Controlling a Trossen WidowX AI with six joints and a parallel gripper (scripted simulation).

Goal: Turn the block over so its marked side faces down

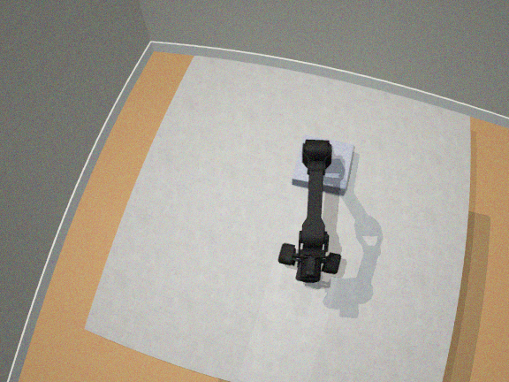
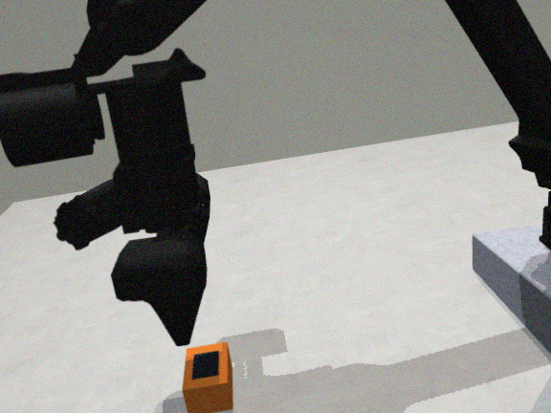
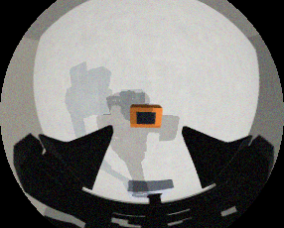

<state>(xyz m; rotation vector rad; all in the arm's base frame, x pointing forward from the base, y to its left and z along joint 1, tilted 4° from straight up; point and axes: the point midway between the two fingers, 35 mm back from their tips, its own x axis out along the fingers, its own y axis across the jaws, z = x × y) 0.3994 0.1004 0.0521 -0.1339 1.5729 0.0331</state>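
The orange block lies 10 mm behind my gripper tip and 60 mm below it.
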